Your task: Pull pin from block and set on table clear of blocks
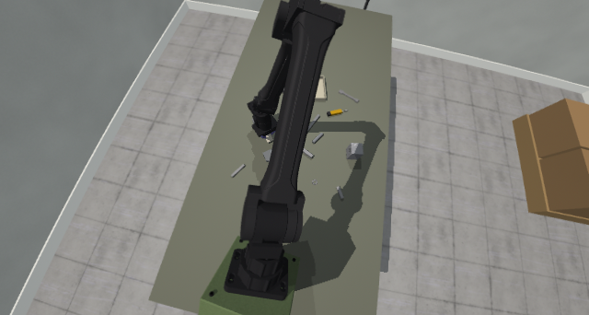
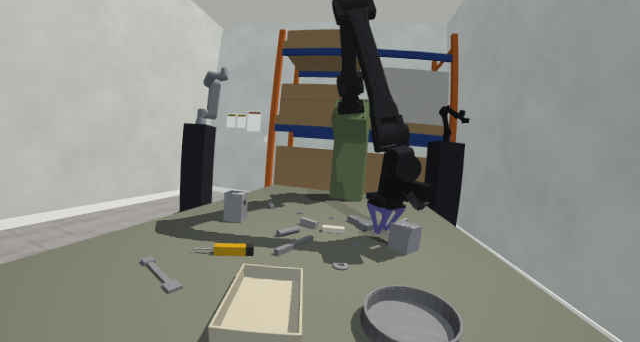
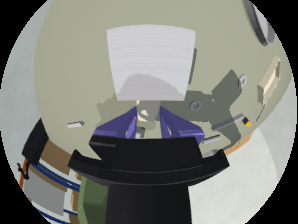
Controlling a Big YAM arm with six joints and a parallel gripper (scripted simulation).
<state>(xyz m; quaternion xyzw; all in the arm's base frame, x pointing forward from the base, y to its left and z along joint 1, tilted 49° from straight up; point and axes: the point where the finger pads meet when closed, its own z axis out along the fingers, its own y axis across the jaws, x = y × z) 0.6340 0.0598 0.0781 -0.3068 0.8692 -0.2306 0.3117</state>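
The cream pin lies 1 cm to the left of my hand, 1 cm below it and 1 cm ahead of it. Also, from my hand: cream tray (29 cm ahead, 24 cm to the right, 2 cm below); then cream piece (12 cm to the right, 4 cm behind, 2 cm below); then round grey dish (32 cm ahead, 5 cm to the right, 2 cm below).
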